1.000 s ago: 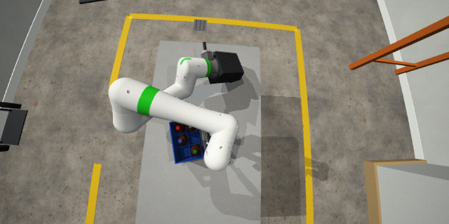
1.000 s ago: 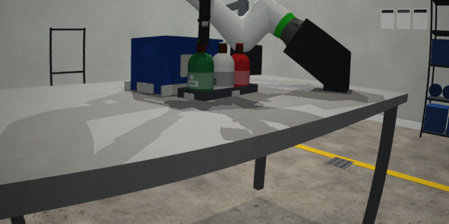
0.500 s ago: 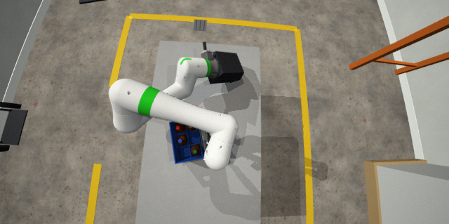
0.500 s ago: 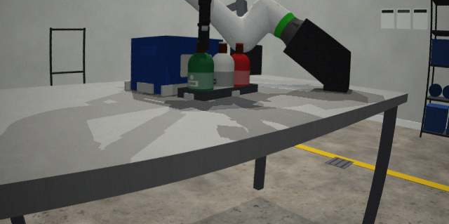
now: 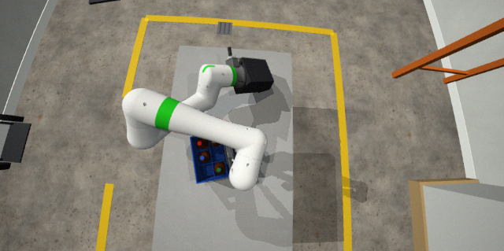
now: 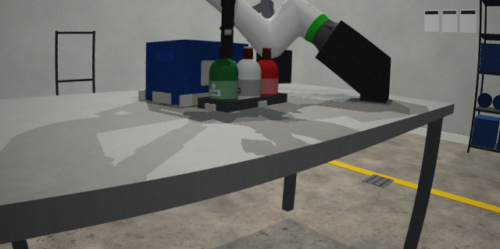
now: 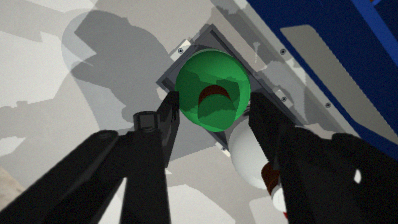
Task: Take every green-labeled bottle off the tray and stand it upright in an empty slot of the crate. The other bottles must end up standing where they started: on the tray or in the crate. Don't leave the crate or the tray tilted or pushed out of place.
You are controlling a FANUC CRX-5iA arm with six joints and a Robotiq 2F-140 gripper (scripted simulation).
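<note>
Right now my hand is 80 mm above the green-labeled bottle. The rest, counted from my hand: dark tray: 150 mm below, 90 mm behind; then white bottle: 90 mm behind, 80 mm below; then red bottle: 180 mm behind, 80 mm below.
</note>
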